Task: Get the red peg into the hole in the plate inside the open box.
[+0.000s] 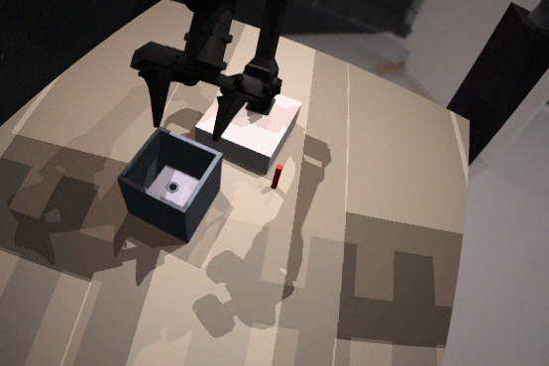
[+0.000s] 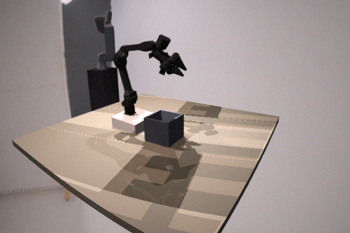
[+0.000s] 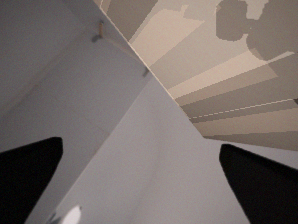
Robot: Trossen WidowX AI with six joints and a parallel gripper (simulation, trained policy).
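Now: gripper tip 32 cm above the red peg, 22 cm past it and 12 cm to the right of it. From my gripper tip the other things lie so: pale plate: 32 cm below, 9 cm to the right, 9 cm behind.
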